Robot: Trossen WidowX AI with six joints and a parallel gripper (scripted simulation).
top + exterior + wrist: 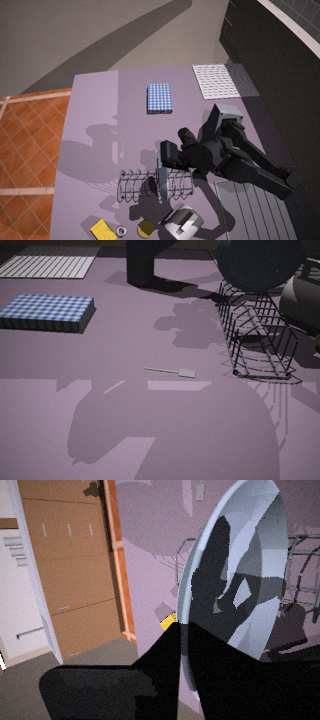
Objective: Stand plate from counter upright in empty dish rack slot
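The pale blue plate lies 3 cm ahead of my hand and 11 cm below it. The rest, counted from my hand: small cup 18 cm ahead, 22 cm to the left, 30 cm below; yellow disc 8 cm ahead, 21 cm to the left, 30 cm below; white toaster 7 cm behind, 19 cm to the left, 25 cm below.
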